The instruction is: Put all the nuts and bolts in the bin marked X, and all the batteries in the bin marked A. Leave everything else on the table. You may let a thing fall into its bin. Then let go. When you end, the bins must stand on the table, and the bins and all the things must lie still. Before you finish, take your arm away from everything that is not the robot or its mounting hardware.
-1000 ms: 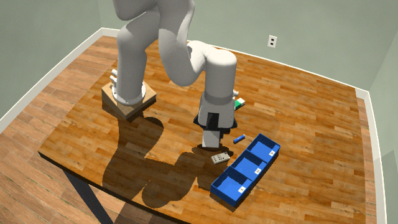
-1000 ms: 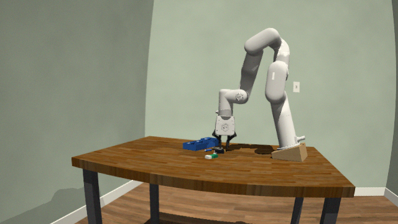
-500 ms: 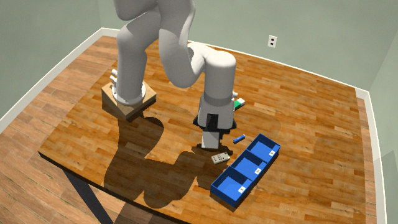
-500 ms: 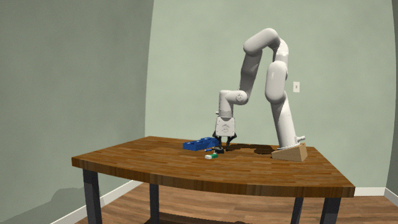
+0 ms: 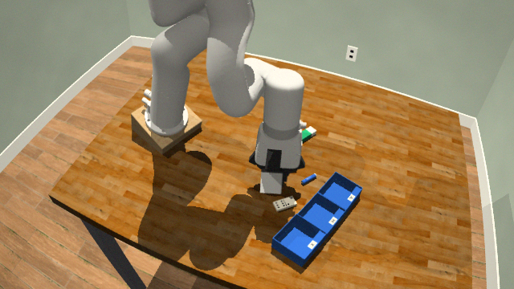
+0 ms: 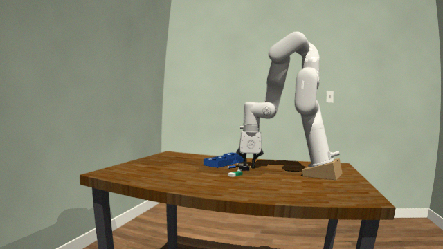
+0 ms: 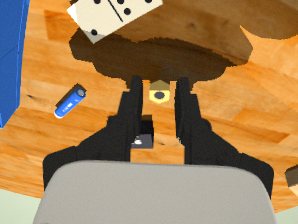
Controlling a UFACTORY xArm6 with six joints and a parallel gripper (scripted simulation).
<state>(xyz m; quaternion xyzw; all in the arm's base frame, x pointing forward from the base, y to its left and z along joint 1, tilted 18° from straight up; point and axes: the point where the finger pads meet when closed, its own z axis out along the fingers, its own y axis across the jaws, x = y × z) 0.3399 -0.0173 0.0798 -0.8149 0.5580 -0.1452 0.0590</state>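
The black block battery lies 20 mm ahead of my hand, 70 mm to the left of it and 10 mm below it. Round my hand: brass nut (20 mm below); blue battery (70 mm ahead, 50 mm to the left, 20 mm below); white domino (50 mm ahead, 50 mm to the right, 20 mm below).
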